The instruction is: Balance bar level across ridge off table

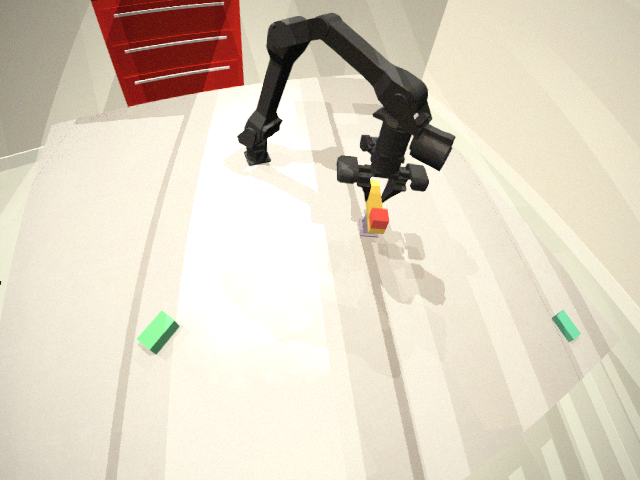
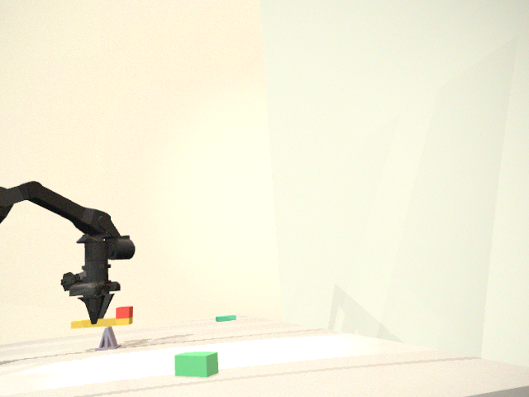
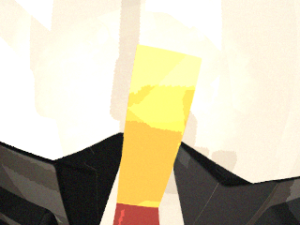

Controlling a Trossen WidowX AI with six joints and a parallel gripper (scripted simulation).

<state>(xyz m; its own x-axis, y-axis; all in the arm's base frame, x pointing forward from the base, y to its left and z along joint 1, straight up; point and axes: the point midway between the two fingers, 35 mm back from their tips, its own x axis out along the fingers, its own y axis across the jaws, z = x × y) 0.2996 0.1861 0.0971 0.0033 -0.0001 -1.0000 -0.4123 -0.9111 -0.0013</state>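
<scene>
Right now the bar is 40 mm ahead of my gripper tip, 20 mm to the right of it and 10 mm above it. The rest, counted from my gripper tip: green block (120 mm ahead, 490 mm to the right, 50 mm below).
</scene>
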